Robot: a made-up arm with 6 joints.
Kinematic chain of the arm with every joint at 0, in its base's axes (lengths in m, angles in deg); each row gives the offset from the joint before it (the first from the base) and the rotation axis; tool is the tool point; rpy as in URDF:
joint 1: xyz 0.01 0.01 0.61 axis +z
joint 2: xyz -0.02 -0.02 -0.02 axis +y
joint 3: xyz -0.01 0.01 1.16 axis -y
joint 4: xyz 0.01 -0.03 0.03 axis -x
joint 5: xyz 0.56 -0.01 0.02 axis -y
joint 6: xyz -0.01 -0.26 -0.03 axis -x
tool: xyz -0.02 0.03 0 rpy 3.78 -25.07 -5.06
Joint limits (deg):
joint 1: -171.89..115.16
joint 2: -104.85..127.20
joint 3: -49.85..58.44
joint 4: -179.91..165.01
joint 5: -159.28..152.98
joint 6: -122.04..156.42
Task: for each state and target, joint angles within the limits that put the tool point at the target. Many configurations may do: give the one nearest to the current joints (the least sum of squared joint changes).
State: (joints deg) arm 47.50 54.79 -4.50 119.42 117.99 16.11
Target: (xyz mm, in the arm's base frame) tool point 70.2 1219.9 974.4
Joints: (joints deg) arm 81.32 42.65 -22.77 129.33 119.85 16.25
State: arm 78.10 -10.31 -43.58 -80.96 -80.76 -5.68
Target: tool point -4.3 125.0 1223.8
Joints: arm 93.23 -5.01 -48.36 -111.53 -77.41 -5.69
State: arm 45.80 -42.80 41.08 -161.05 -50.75 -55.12
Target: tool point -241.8 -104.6 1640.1
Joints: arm 52.54 -40.84 -6.09 -140.66 -52.01 -56.07
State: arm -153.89 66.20 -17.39 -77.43 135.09 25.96
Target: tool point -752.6 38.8 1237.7
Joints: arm -171.07 16.41 -12.62 -71.33 136.76 25.40
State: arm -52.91 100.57 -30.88 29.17 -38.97 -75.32
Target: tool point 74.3 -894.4 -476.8
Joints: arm -70.76 116.12 -9.71 33.75 -39.99 -76.98
